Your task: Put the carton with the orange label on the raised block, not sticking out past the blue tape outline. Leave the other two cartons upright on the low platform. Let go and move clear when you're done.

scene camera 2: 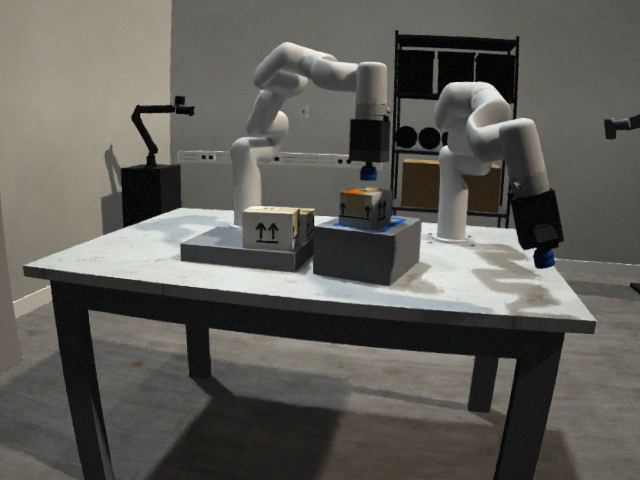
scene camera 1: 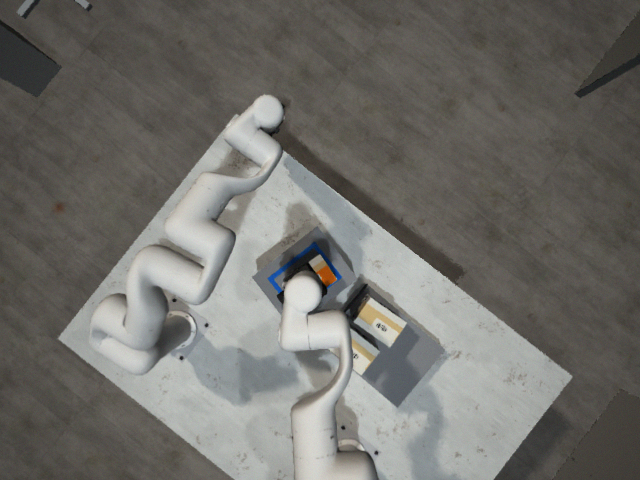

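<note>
The carton with the orange label stands upright on the raised block. Its visible side lies inside the blue tape outline, close to one tape edge; the arm hides part of it from above. My right gripper is open, its blue cup a small gap above the carton. My left gripper is open and empty, low beyond the table's right end in scene camera 2. Both cups are hidden in scene camera 1. One carton and another carton stand upright on the low platform.
The low platform stands close beside the raised block on the table. My right arm reaches over the block in scene camera 1. A black shelf rack and a dark pedestal with a small arm stand behind the table.
</note>
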